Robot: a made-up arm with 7 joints. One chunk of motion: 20 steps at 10 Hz.
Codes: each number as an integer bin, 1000 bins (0 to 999) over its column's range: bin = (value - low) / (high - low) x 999, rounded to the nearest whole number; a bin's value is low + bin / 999 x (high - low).
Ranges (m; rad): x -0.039..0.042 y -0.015..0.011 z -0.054..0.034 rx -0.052..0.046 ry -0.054..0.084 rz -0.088..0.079
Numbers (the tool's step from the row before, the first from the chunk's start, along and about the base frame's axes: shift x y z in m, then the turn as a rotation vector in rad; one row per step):
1: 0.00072 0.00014 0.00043 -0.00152 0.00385 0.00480
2: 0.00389 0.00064 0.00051 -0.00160 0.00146 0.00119
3: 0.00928 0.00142 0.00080 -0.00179 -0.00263 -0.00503
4: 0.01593 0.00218 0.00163 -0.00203 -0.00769 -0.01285
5: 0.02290 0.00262 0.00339 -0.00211 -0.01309 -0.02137
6: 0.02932 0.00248 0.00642 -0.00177 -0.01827 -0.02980
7: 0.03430 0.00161 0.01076 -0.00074 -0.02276 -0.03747
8: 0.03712 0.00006 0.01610 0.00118 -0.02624 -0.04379
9: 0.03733 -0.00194 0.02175 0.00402 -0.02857 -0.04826
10: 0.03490 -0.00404 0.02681 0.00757 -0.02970 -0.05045
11: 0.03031 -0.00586 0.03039 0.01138 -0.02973 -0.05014
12: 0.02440 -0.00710 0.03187 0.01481 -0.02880 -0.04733
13: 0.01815 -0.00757 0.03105 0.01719 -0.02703 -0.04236
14: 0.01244 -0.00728 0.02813 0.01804 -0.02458 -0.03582
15: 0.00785 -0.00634 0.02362 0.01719 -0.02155 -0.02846
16: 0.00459 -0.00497 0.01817 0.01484 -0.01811 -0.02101
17: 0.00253 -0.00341 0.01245 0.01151 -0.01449 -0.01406
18: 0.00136 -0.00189 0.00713 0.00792 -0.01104 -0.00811
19: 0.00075 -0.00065 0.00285 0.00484 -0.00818 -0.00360
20: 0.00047 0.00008 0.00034 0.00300 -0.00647 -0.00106
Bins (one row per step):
1: 490 582 618 515 419 555
2: 529 601 619 514 401 534
3: 595 631 622 512 372 496
4: 677 660 632 509 335 450
5: 763 677 652 509 296 399
6: 843 672 686 512 259 348
7: 904 638 735 523 226 302
8: 939 579 796 542 201 264
9: 941 502 860 571 184 238
10: 911 421 917 607 176 225
11: 855 351 958 646 176 226
12: 782 304 975 681 182 243
13: 705 285 966 705 195 273
14: 634 297 932 714 213 312
15: 578 333 881 705 235 356
16: 538 385 819 681 260 401
17: 512 445 754 647 286 442
18: 498 504 694 611 311 478
19: 490 551 645 579 332 505
20: 487 579 617 561 344 520

